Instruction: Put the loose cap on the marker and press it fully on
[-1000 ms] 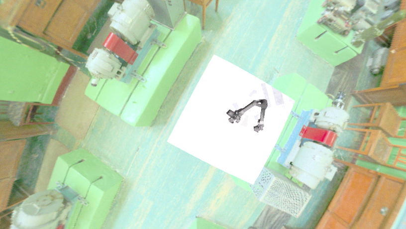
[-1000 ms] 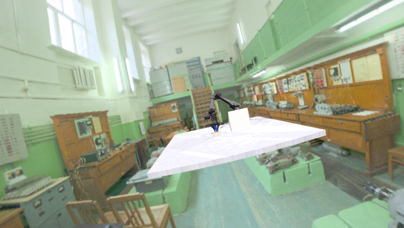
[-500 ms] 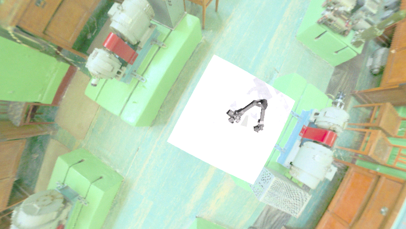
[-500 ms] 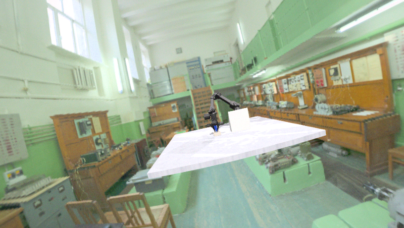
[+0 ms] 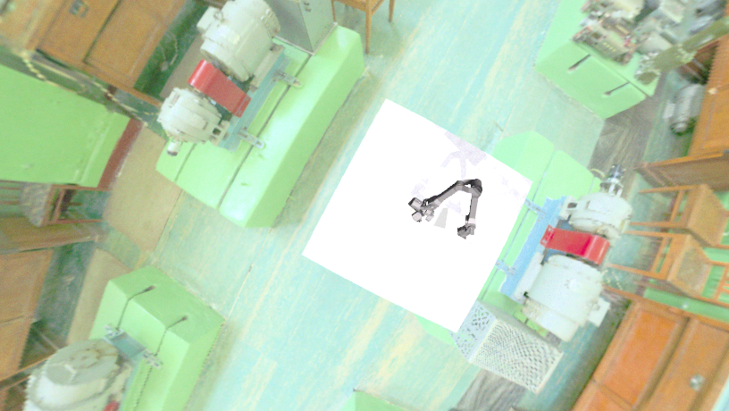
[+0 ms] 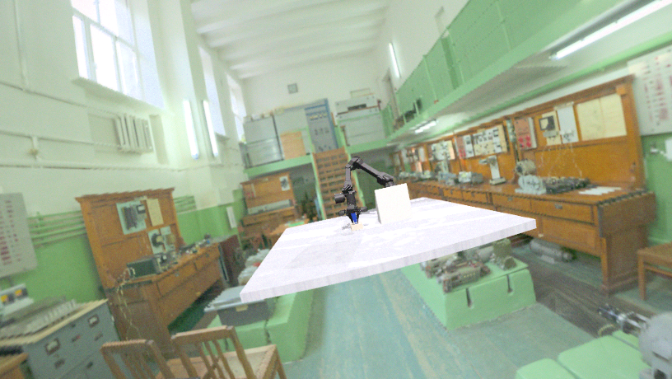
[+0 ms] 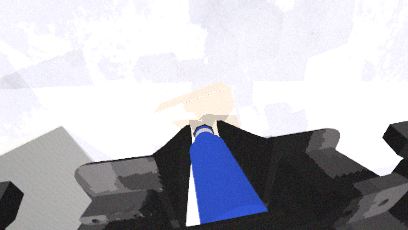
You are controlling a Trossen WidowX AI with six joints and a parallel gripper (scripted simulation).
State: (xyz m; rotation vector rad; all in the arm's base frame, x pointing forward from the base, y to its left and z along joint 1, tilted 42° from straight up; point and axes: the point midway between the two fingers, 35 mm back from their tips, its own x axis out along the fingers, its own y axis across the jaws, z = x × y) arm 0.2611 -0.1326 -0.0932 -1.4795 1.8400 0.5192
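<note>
Now: the blue cap 5 cm above my gripper tip and 1 cm to the right of it. Round my gripper tip: beige holder block: 2 cm below, 1 cm to the right.
</note>
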